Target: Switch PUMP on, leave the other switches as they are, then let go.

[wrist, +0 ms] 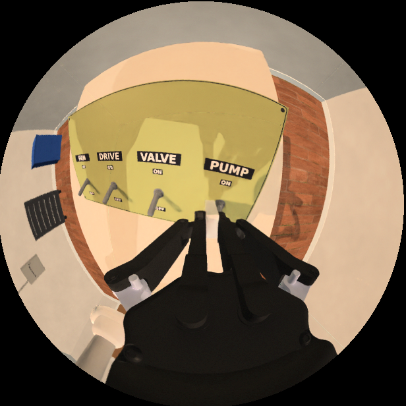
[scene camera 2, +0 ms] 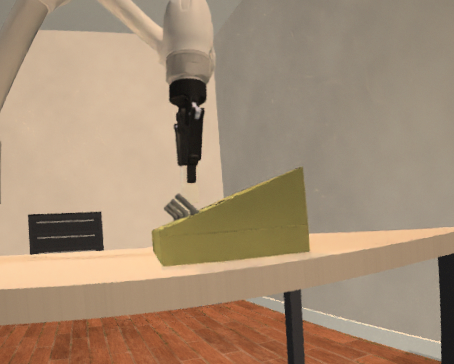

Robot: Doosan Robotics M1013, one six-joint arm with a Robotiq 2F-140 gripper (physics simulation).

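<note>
The olive sloped switch panel [scene camera 2: 240, 225] [wrist: 175, 100] stands on the table. In the wrist view, the VALVE lever [wrist: 156, 201], DRIVE lever [wrist: 110, 193] and FAN lever [wrist: 85, 186] lean toward their OFF labels. The PUMP lever [wrist: 220, 204] shows below its ON label; the fingers hide most of it, so its tilt cannot be told there. In the scene view the visible grey levers [scene camera 2: 187, 204] lean toward the low edge. My gripper [scene camera 2: 191, 181] [wrist: 209, 208] is shut and empty, pointing down above the levers, with a gap to them in the scene view.
The light wooden table [scene camera 2: 75, 272] [wrist: 220, 60] carries the panel, whose high end is at the right in the scene view. A black slatted object [scene camera 2: 66, 232] [wrist: 45, 215] is beyond the table. A blue box [wrist: 46, 151] shows at the wrist view's left.
</note>
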